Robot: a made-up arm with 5 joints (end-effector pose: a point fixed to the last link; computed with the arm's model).
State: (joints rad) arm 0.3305 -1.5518 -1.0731 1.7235 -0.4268
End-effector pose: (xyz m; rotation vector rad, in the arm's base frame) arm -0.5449 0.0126 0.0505 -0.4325 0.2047 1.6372
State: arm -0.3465 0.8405 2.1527 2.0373 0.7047
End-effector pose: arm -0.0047 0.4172 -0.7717 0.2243 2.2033 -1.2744
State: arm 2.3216 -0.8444 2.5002 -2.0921 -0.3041
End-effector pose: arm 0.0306 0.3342 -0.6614 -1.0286 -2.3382 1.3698
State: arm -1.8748 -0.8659 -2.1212 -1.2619 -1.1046
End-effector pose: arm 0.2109 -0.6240 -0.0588 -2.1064 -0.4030 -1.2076
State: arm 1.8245 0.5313 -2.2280 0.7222 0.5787
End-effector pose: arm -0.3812 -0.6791 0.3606 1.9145 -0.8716 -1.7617
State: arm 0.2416 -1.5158 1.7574 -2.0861 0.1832
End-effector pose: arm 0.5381 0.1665 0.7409 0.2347 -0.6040 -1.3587
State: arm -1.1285 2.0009 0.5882 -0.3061 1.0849
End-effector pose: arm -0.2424 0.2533 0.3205 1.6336 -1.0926 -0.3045
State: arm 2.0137 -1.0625 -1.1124 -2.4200 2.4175
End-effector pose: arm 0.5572 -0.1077 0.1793 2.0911 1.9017 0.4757
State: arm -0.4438 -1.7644 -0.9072 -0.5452 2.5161
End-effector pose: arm 0.4708 0.2529 0.5703 0.1318 -1.2762 -1.4474
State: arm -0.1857 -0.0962 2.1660 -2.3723 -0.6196
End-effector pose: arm -0.7223 0.1710 0.5575 -0.8601 2.3786 1.6206
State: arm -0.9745 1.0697 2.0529 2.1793 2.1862
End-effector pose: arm 0.0768 0.8705 -0.4379 -0.7163 -2.2665 0.0625
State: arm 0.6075 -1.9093 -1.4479 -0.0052 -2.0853
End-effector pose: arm 0.2752 0.5603 0.4810 0.7291 -0.2981 -0.5062
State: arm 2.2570 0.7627 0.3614 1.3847 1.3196
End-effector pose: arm 0.3289 -0.4658 0.4326 -2.0878 -1.2179 -1.6068
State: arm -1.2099 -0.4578 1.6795 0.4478 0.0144
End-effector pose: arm 0.0715 0.2780 -0.1622 0.1984 1.4508 -0.8539
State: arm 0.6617 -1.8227 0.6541 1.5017 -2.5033
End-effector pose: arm -0.4729 0.0494 0.3997 -0.1733 0.4246 1.4015
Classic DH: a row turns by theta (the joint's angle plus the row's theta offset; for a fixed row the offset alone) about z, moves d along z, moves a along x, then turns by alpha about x. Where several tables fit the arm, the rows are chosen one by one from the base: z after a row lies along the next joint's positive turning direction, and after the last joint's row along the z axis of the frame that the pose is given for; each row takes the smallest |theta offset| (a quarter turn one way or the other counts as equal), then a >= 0, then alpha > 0; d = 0 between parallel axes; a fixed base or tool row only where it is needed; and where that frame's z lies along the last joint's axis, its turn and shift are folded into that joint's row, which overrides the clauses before.
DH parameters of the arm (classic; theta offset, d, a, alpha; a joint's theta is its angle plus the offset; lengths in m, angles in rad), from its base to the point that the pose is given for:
base (fixed): -1.5708 0.0755 0 1.5708
joint 1: -1.5708 -0.032 0.0925 -1.5708
joint 2: -1.5708 -0.0286 0.2978 -1.5708
joint 3: -1.5708 -0.0318 0.1066 -1.5708
joint 4: -1.5708 -0.1447 0.0023 1.5708
joint 5: 1.5708 0.6131 0.0414 -1.5708
tool (fixed): 3.1416 0.03 0 0

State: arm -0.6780 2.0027 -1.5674 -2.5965 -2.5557
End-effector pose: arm -0.4533 0.1332 0.2117 2.3135 -1.6015 -0.5752
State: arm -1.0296 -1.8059 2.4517 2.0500 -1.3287
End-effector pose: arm -0.2996 -0.4118 0.6564 -1.2025 1.5867 1.8086
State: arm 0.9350 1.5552 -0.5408 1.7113 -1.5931
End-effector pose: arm 0.5998 -0.2115 0.0617 1.3364 1.1527 -1.0919
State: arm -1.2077 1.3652 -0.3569 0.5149 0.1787
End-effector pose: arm 0.1954 0.6245 0.3547 0.4021 -0.9430 -0.7855
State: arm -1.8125 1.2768 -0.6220 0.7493 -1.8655
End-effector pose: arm 0.3286 0.4709 0.5555 -0.7069 -2.4446 -1.3583
